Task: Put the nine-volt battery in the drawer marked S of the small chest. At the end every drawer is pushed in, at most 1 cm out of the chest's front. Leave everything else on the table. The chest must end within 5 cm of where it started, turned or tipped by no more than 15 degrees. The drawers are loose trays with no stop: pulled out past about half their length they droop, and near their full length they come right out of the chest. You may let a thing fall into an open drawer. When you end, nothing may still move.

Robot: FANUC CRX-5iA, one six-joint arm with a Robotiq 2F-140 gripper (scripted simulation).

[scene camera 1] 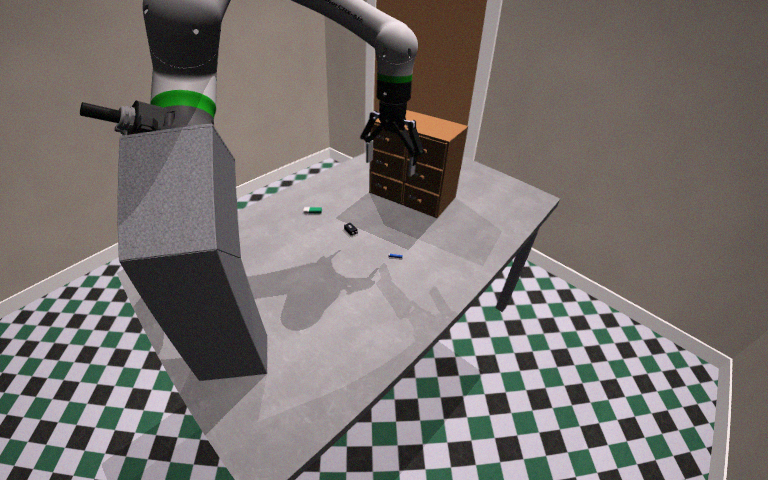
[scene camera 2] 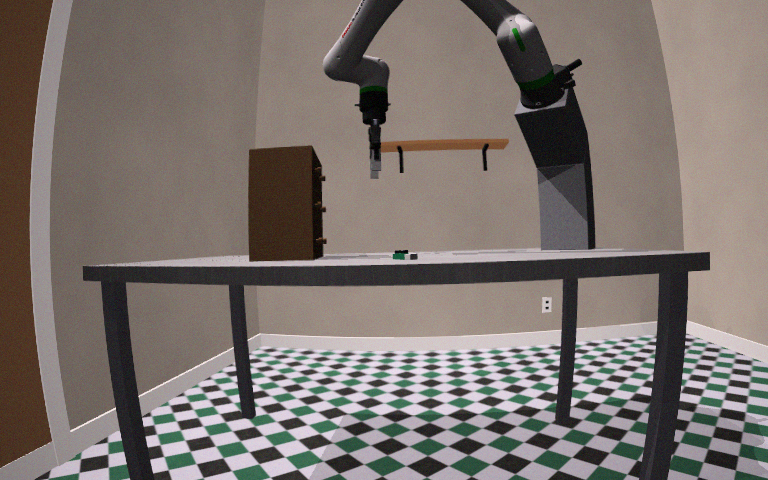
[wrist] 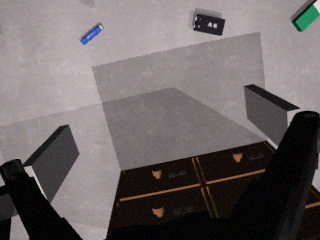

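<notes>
A small wooden chest [scene camera 2: 280, 219] is there for me to see, and scene camera 1 gives me the chest [scene camera 1: 454, 134] too. My gripper [scene camera 1: 389, 167] is visible as well. Scene camera 2 shows me my gripper [scene camera 2: 375, 174], and in the wrist view I find my gripper [wrist: 158, 121] again.
</notes>
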